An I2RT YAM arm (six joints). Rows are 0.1 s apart.
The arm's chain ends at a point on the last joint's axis. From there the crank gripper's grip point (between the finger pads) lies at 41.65 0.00 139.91 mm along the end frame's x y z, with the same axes.
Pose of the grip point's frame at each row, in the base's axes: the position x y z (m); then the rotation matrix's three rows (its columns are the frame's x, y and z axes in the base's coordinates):
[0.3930 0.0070 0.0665], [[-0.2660 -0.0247 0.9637], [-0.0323 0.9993 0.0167], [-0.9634 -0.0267 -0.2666]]
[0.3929 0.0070 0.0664], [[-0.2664 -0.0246 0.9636], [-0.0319 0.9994 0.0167], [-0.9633 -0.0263 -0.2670]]
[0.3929 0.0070 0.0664], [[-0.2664 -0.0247 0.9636], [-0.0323 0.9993 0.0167], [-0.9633 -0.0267 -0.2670]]
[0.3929 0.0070 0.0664], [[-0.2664 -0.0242 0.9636], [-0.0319 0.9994 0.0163], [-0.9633 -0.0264 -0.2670]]
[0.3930 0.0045 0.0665], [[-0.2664 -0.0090 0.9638], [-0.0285 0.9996 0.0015], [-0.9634 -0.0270 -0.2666]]
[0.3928 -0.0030 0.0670], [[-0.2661 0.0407 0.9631], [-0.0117 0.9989 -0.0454], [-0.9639 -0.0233 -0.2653]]
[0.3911 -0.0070 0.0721], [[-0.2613 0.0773 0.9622], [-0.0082 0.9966 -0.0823], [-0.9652 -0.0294 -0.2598]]
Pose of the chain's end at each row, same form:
[0.2692 0.0060 0.1439], [[-0.2660 -0.0247 0.9637], [-0.0323 0.9993 0.0167], [-0.9634 -0.0267 -0.2666]]
[0.2692 0.0060 0.1439], [[-0.2664 -0.0246 0.9636], [-0.0319 0.9994 0.0167], [-0.9633 -0.0263 -0.2670]]
[0.2692 0.0060 0.1439], [[-0.2664 -0.0247 0.9636], [-0.0323 0.9993 0.0167], [-0.9633 -0.0267 -0.2670]]
[0.2692 0.0060 0.1439], [[-0.2664 -0.0242 0.9636], [-0.0319 0.9994 0.0163], [-0.9633 -0.0264 -0.2670]]
[0.2693 0.0055 0.1439], [[-0.2664 -0.0090 0.9638], [-0.0285 0.9996 0.0015], [-0.9634 -0.0270 -0.2666]]
[0.2691 0.0038 0.1443], [[-0.2661 0.0407 0.9631], [-0.0117 0.9989 -0.0454], [-0.9639 -0.0233 -0.2653]]
[0.2674 0.0049 0.1486], [[-0.2613 0.0773 0.9622], [-0.0082 0.9966 -0.0823], [-0.9652 -0.0294 -0.2598]]

